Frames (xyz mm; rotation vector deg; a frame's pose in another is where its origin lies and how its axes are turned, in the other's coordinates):
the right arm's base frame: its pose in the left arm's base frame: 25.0 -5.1 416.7 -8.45 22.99 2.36
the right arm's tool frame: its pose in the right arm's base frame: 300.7 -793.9 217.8 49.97 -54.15 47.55
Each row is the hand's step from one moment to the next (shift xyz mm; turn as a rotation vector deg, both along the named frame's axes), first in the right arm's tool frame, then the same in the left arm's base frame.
Working: the right arm's tool frame: its pose in the left arm's base frame: 440.5 -753.7 604.1 50.97 -29.23 40.94

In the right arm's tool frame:
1: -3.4 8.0 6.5 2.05 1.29 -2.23
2: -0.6 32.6 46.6 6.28 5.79 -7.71
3: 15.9 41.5 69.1 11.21 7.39 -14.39
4: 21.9 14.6 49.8 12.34 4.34 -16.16
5: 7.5 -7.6 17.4 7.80 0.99 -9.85
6: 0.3 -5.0 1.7 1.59 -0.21 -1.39
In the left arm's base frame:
1: -8.9 -3.2 5.4 0.64 3.12 0.83
2: -29.6 -25.1 41.5 0.71 11.08 3.01
3: -27.8 -34.4 69.2 3.51 19.04 3.52
4: -1.7 -27.8 49.0 6.71 19.60 1.74
5: 8.7 -15.2 10.5 5.50 11.33 0.39
6: 3.7 -3.5 -1.5 1.36 1.62 0.20

